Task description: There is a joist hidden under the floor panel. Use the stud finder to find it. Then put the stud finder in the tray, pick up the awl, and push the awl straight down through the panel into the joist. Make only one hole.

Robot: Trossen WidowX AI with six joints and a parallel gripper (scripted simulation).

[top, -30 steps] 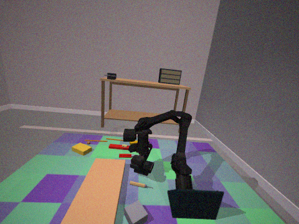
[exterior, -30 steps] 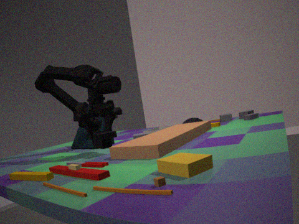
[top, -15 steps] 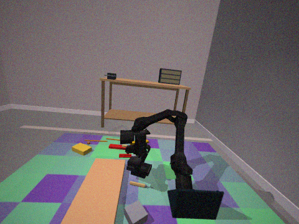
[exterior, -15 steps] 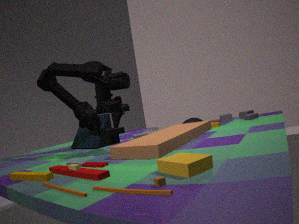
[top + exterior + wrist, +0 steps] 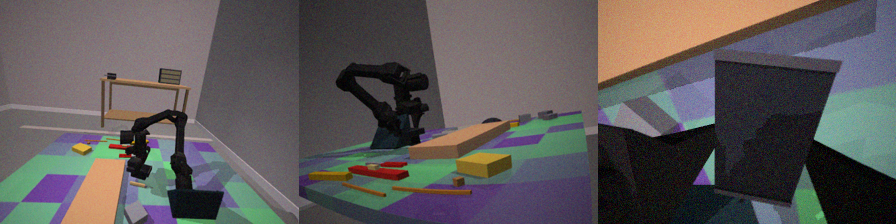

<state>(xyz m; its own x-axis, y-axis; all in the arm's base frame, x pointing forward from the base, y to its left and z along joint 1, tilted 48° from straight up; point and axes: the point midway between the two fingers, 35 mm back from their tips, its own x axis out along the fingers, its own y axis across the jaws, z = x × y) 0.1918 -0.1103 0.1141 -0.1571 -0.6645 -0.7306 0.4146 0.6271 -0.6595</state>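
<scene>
My gripper tip is now 6 cm above the awl, 4 cm to the right of it and 2 cm past it. The rest, counted from my gripper tip: stud finder: 2 cm below, 1 cm to the left, 1 cm behind; yellow block: 39 cm ahead, 28 cm to the right, 5 cm below.
</scene>
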